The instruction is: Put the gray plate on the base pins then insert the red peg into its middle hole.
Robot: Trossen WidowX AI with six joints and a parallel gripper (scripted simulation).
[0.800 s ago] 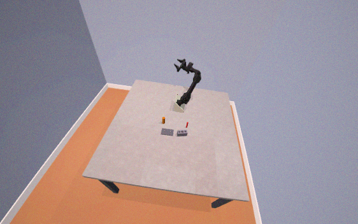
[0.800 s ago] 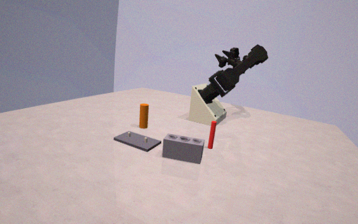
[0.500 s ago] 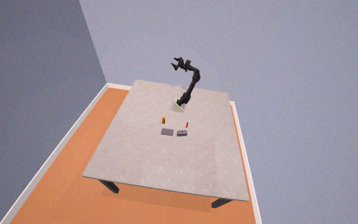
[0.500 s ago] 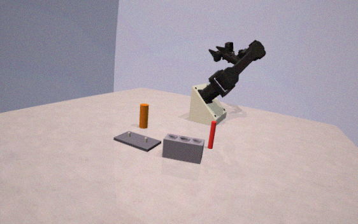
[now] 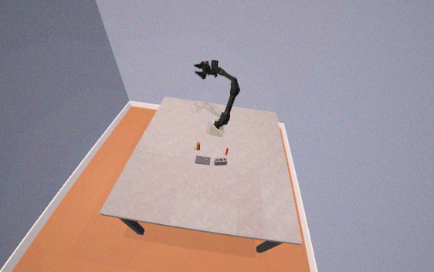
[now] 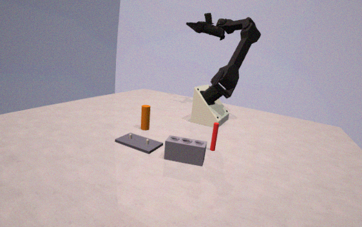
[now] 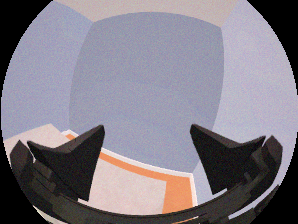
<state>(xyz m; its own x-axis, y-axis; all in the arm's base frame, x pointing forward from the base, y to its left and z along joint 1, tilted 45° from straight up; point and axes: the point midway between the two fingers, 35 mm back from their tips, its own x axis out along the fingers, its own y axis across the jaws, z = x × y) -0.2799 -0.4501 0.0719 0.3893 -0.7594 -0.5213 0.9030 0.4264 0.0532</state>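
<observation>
Right now the gray plate is 63 cm ahead of my gripper tip, 41 cm to the left of it and 41 cm below it. From my gripper tip the other things lie so: orange cylinder 53 cm ahead, 19 cm to the left, 41 cm below; then red peg 52 cm ahead, 44 cm to the left, 41 cm below; then dark base 64 cm ahead, 26 cm to the left, 44 cm below.
</observation>
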